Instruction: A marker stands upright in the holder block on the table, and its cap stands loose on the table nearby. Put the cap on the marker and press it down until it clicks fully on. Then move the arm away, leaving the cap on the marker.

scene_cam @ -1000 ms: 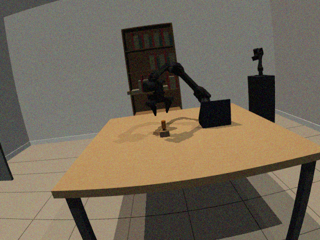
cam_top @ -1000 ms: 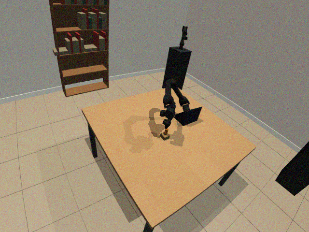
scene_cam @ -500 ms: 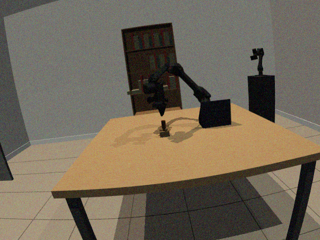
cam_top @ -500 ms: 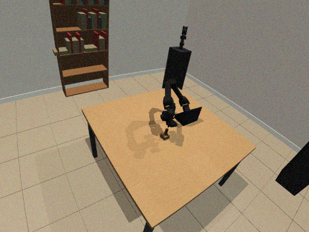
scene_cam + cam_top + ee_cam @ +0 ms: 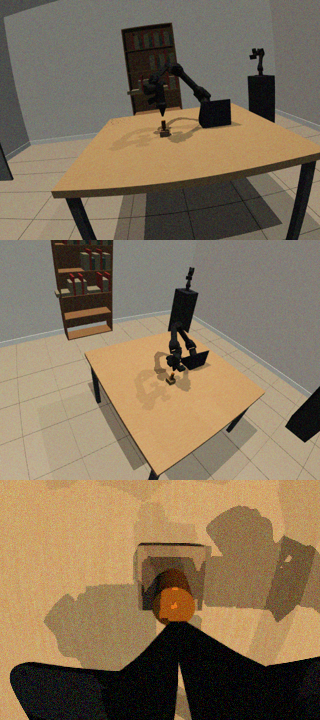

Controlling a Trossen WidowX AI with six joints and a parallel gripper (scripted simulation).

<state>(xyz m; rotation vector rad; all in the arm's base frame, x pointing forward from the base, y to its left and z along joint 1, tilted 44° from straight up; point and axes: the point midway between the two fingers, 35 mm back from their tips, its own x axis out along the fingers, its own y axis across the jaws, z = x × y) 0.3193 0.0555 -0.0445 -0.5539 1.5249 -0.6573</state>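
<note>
Right now my gripper tip is 50 mm above the orange cap. Round my gripper tip: holder block 110 mm below.
</note>
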